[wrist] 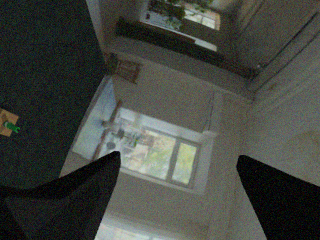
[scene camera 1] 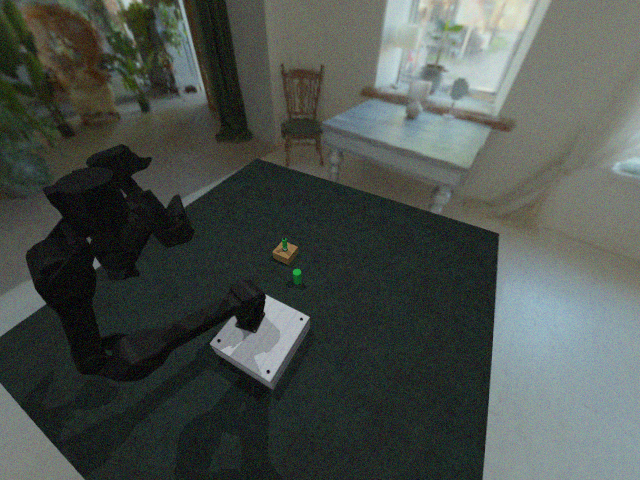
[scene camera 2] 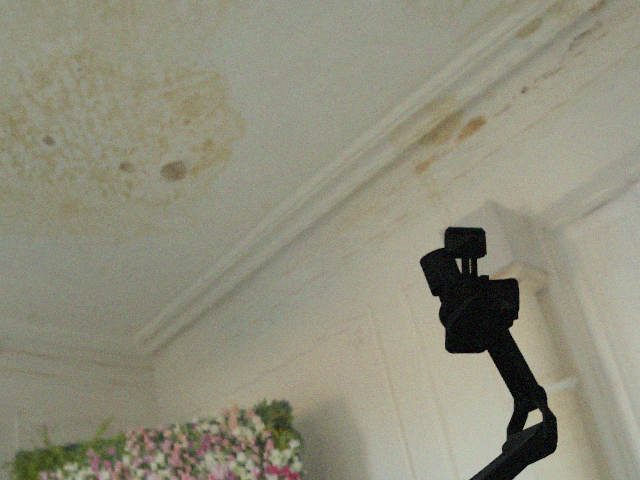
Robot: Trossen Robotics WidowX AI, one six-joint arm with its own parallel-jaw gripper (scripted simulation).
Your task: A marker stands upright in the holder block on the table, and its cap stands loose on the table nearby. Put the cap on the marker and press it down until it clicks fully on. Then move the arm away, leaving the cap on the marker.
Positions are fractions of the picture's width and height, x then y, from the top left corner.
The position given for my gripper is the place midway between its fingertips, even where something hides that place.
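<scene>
My gripper (scene camera 2: 0.74,0.56) open, holding nothing. Gripper also at (wrist: 0.56,0.67) and (scene camera 1: 0.26,0.37).
</scene>
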